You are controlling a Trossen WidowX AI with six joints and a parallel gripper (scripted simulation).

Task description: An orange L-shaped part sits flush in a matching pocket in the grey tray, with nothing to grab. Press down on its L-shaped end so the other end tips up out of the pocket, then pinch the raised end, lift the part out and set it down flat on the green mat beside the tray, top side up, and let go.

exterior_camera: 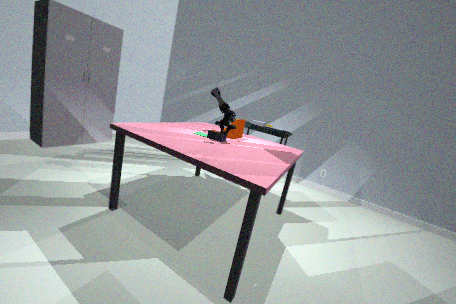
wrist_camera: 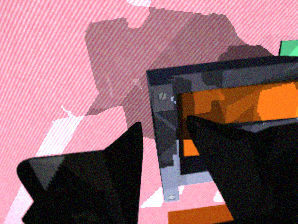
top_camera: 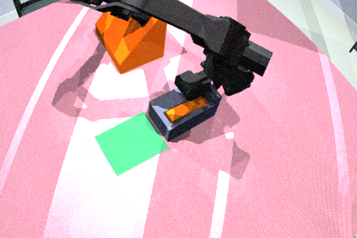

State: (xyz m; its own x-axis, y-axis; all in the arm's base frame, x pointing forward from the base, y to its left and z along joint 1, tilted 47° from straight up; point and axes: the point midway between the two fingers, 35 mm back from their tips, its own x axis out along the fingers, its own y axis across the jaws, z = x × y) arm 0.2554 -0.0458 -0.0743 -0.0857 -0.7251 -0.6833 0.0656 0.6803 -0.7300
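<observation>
My gripper tip is now 6 cm to the left of the orange L-shaped part, 1 cm past it and 1 cm above it. From my gripper tip the other things lie so: green mat (22 cm to the right, 7 cm below, 2 cm behind).
</observation>
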